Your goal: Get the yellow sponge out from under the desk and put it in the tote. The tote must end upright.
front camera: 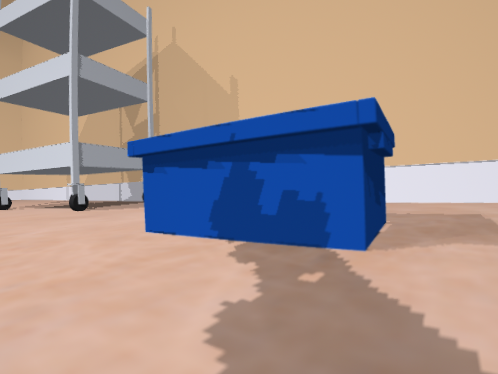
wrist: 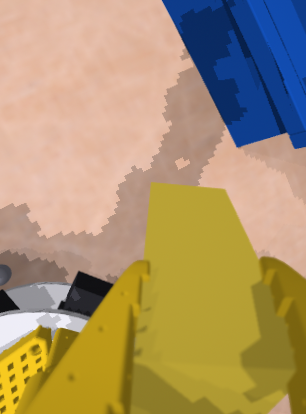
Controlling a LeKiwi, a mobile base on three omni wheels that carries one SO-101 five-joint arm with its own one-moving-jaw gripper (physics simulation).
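Frame: origin at the arm's base, x left, y ahead, z down, level; metres.
Seen in the pictures: hand at its tool point: [wrist: 150,275].
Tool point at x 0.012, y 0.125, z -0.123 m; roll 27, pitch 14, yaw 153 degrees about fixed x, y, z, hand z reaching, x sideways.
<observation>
Offsets run from my tool point to a thing's top centre. Level surfaces: height alone.
The yellow sponge {dy -0.004, dx -0.024, dz -0.030 m} [wrist: 200,260] is in the wrist view, pressed on its two sides by the jaws of my gripper [wrist: 204,265], and sticks out past their tips. My gripper is shut on it. The blue tote {dy +0.289, dx -0.040, dz +0.092 m} [front camera: 255,195] [wrist: 215,65] stands upright on the floor, close in front of the base in the front view; in the wrist view part of it shows at the upper right, beyond the sponge and apart from it. The inside of the tote is hidden in both views. The desk does not show in these views.
A grey three-shelf cart [front camera: 74,125] on black wheels stands behind the tote at the left. A tan wall [front camera: 320,55] with a white baseboard [front camera: 445,182] runs behind both. The arm's shadow lies on the floor {dz +0.212 m} [front camera: 100,300] and across the tote's front. Part of the base [wrist: 45,320] shows at lower left.
</observation>
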